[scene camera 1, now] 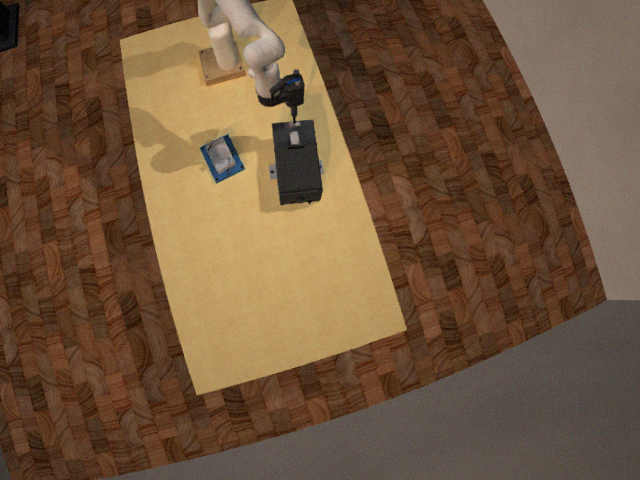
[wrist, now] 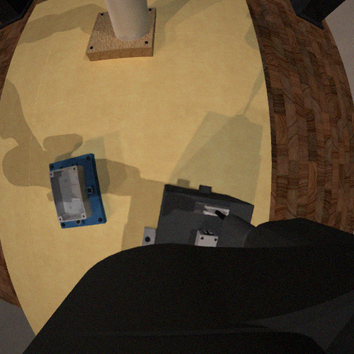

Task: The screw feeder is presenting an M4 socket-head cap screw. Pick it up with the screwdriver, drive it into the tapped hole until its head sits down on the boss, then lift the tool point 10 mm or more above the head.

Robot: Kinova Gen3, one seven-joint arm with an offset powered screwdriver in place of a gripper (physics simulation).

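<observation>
The black screw feeder (scene camera 1: 299, 173) (wrist: 177, 220) stands on the yellow mat. My screwdriver's tip (scene camera 1: 294, 121) (wrist: 219, 214) points down at the small light metal plate at the feeder's end, over or touching it; the exact gap cannot be told. No screw can be made out at the tip or on the plate. A grey open box (scene camera 1: 220, 155) (wrist: 70, 194) sits on a blue plate (scene camera 1: 239, 169) (wrist: 98, 202), left of the feeder and apart from it. Which of its small dark holes is the tapped hole cannot be told.
A light block (scene camera 1: 294, 137) (wrist: 206, 239) stands on the feeder beside the metal plate. Metal tabs (scene camera 1: 273, 172) (wrist: 149, 236) stick out at the feeder's sides. The arm's wooden base (scene camera 1: 223, 77) (wrist: 122, 50) is at the back of the yellow mat (scene camera 1: 279, 268) (wrist: 190, 90).
</observation>
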